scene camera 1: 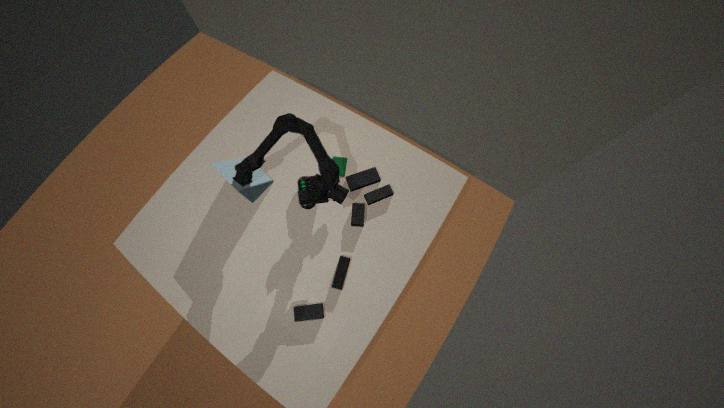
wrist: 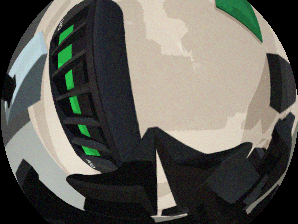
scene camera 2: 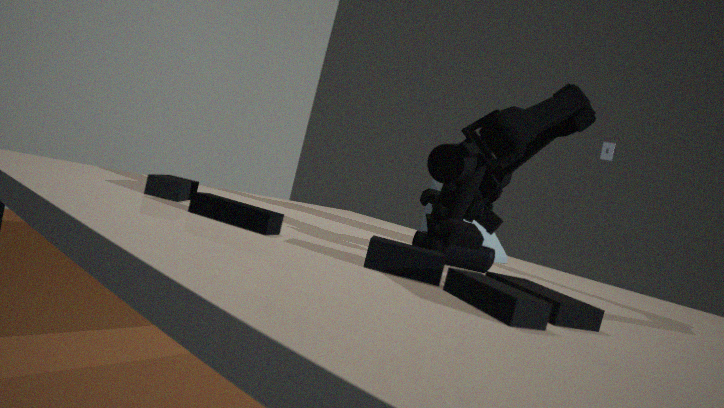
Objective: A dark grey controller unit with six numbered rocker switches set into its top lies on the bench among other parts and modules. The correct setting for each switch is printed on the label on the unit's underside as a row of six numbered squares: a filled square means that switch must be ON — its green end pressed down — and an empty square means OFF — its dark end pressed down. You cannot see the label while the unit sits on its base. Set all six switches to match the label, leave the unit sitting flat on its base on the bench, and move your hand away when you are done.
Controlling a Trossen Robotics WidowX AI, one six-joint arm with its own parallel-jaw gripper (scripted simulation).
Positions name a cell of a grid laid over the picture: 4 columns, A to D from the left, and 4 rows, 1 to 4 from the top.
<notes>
My gripper (scene camera 2: C3) is shut, with nothing in its grasp.
My gripper is seen too in the wrist view (wrist: C3).
</notes>
